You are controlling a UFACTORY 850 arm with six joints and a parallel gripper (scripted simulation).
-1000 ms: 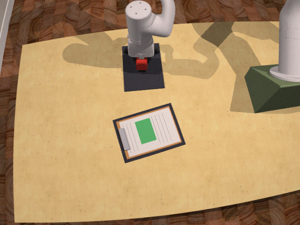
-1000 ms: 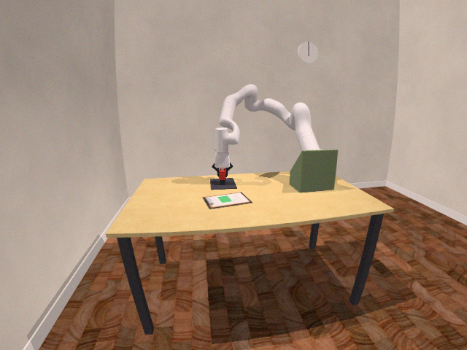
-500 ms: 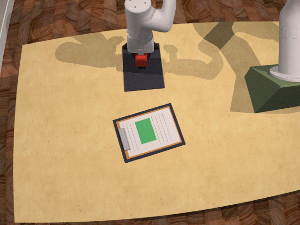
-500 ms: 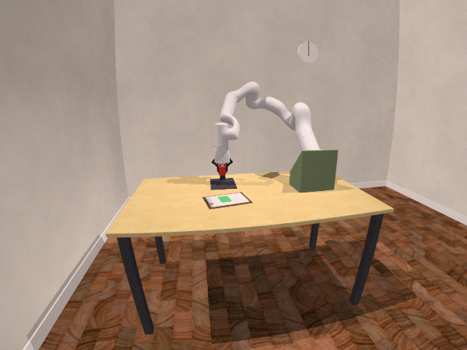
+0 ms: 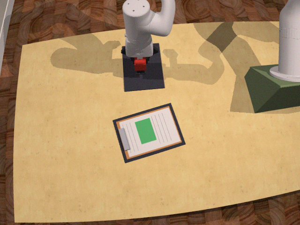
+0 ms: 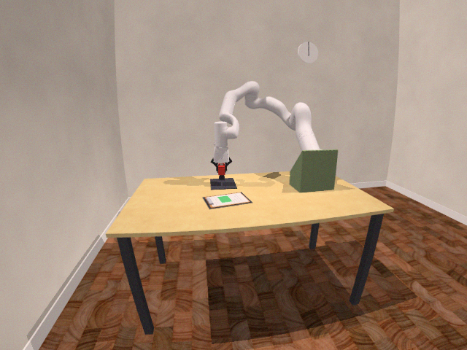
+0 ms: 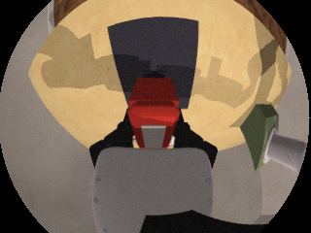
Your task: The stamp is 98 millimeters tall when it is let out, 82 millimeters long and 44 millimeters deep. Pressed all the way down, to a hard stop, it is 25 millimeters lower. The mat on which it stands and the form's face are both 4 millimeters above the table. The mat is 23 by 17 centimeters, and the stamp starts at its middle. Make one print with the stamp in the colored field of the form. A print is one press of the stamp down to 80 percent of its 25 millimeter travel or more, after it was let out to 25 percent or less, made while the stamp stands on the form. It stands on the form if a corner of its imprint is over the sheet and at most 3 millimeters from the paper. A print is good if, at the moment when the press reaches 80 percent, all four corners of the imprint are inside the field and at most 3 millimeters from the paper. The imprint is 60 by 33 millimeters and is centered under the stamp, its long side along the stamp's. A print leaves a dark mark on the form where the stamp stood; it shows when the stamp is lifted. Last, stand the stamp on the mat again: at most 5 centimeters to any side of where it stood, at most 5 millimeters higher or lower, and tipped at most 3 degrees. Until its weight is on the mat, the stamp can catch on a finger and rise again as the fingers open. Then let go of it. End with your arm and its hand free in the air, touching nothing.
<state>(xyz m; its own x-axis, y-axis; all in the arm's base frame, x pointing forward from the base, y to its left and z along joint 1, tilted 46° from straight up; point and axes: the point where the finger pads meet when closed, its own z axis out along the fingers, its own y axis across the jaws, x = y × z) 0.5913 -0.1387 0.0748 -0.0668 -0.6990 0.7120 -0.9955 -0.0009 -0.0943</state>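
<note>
Right now the form is 28 cm to the left of my hand and 11 cm below it. Also, from my hand: mat 11 cm below, 2 cm to the right, 1 cm behind; then red stamp 2 cm below.
</note>
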